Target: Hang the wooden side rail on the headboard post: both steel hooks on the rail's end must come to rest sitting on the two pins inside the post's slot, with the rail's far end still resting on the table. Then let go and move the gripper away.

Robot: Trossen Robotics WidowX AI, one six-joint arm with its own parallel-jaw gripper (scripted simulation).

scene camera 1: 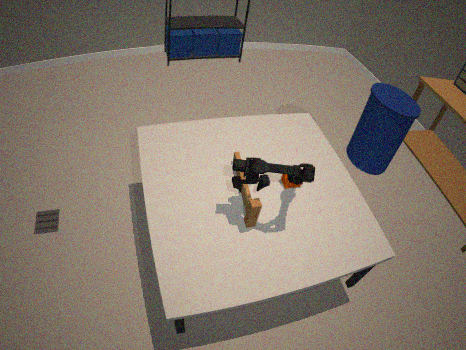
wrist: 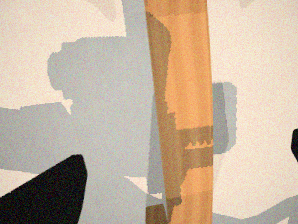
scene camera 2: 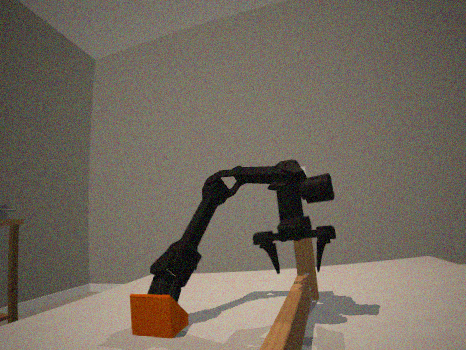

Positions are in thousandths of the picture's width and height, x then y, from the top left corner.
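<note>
Open and holding nothing: my gripper (scene camera 2: 641,779), which the wrist view shows as well (wrist: 643,685). Also visible are a headboard post (scene camera 2: 656,759) and a wooden side rail (wrist: 602,203).
</note>
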